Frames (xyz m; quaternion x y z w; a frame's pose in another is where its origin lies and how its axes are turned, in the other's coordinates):
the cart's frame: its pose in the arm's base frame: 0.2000 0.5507 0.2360 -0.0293 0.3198 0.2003 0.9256
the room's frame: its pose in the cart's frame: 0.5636 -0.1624 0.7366 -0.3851 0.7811 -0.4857 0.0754
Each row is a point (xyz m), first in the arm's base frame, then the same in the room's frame.
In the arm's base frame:
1: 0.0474 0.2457 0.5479
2: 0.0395 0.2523 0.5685
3: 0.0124 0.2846 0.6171
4: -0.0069 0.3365 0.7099
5: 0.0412 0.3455 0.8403
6: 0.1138 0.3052 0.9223
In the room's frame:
1: 0.5316 1.0208 -0.1245
2: 0.5386 1.0210 -0.1464
3: 0.5423 1.0274 -0.2103
4: 0.5546 1.0102 -0.3163
5: 0.6177 0.9231 -0.4047
6: 0.6914 0.8340 -0.4206

